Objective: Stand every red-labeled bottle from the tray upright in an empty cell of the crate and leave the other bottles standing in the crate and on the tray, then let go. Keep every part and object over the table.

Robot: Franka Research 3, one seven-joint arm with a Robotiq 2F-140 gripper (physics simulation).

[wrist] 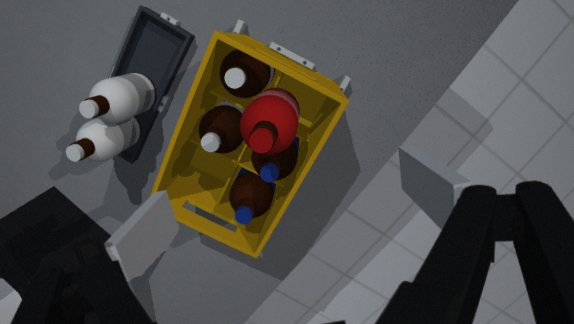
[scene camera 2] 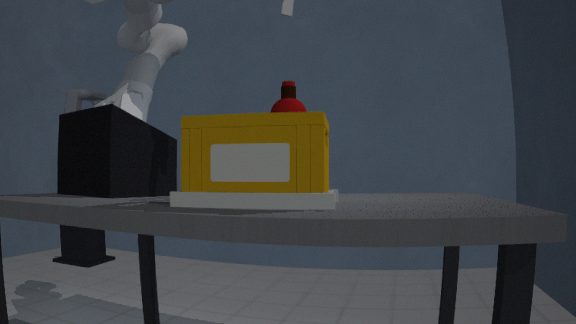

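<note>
A red bottle (scene camera 2: 288, 105) (wrist: 270, 120) stands roughly upright in the yellow crate (scene camera 2: 250, 134) (wrist: 304, 173). Its neck and shoulder rise above the rim, higher than the other bottles. Its base is hidden, so its cell or support cannot be told. Two white-capped brown bottles (wrist: 247, 70) (wrist: 222, 125) stand in the left column, two blue-capped ones (wrist: 255, 192) (wrist: 282, 160) in the right. The lower left cell looks empty. Two white bottles (wrist: 117, 97) (wrist: 105, 137) stand on the dark tray (wrist: 152, 47). My gripper (wrist: 284, 190) is wide open above the crate; one fingertip shows in the scene view.
White fixture pieces (scene camera 2: 250, 200) (wrist: 291, 55) edge the crate. A black block (scene camera 2: 110, 155) stands at the left of the table (scene camera 2: 425, 230), near the arm (scene camera 2: 142, 70). In the wrist view, the table's edge and tiled floor (wrist: 525, 125) lie right of the crate.
</note>
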